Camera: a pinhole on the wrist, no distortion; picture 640 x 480 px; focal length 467.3 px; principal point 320.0 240.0 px. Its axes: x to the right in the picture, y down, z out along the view. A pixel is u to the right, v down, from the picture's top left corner.
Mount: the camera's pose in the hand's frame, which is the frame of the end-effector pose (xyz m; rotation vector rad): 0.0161 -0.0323 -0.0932 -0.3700 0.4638 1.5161
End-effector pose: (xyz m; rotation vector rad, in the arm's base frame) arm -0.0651 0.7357 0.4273 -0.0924 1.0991 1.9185
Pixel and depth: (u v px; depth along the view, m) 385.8 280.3 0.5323
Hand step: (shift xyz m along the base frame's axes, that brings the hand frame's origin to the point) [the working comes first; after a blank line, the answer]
In the camera's frame: 0.0750 0.0459 0.5323

-0.1106 0.1768 0.3960
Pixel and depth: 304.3 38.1 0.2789
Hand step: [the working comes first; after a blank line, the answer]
In the camera's frame: -0.0094 -0.1205 0.2789

-0.1132 0.1859 0.0814
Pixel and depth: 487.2 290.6 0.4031
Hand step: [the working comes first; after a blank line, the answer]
In the camera's frame: 0.1442 0.0436 0.4031

-0.1525 0.0685 0.3065
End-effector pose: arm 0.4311 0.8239 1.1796 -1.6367 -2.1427 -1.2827
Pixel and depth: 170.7 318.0 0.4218
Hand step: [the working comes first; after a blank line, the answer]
In the camera's frame: -0.1348 0.0704 0.4218

0.1903 0.2206 -0.1928
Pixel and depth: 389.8 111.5 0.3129
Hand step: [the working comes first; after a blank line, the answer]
In the camera's frame: 0.0467 -0.0860 0.3129

0.1448 0.1952 0.0652
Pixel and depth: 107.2 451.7 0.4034
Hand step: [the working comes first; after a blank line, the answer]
In the camera's frame: -0.1837 0.1828 0.4034

0.1989 0.1485 -0.2932
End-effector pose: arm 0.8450 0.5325 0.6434 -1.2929 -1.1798 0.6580
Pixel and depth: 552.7 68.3 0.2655
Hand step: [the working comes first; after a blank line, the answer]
In the camera's frame: 0.1322 -0.0976 0.2655

0.0332 0.1869 -0.1736
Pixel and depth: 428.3 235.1 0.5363
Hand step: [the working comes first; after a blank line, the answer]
In the camera's frame: 0.1243 -0.0056 0.5363

-0.1826 0.2387 -0.3541
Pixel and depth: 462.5 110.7 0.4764
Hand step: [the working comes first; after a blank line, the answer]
In the camera's frame: 0.1453 -0.1318 0.4764

-0.0834 0.3197 -0.2945
